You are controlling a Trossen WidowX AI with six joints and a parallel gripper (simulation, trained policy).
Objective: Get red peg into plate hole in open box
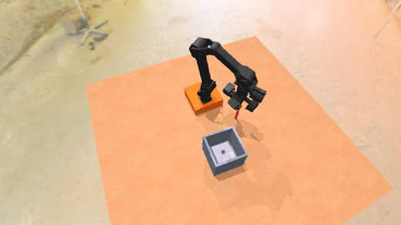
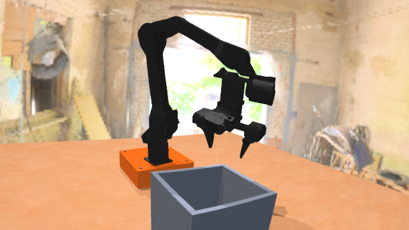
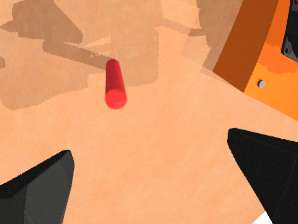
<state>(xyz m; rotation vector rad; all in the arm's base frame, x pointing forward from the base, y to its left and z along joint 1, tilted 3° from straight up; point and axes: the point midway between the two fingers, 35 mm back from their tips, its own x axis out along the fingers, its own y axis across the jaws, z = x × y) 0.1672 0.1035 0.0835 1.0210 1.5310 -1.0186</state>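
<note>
My gripper tip is 2 cm short of the red peg, 1 cm to the left of it and 7 cm above it.
</note>
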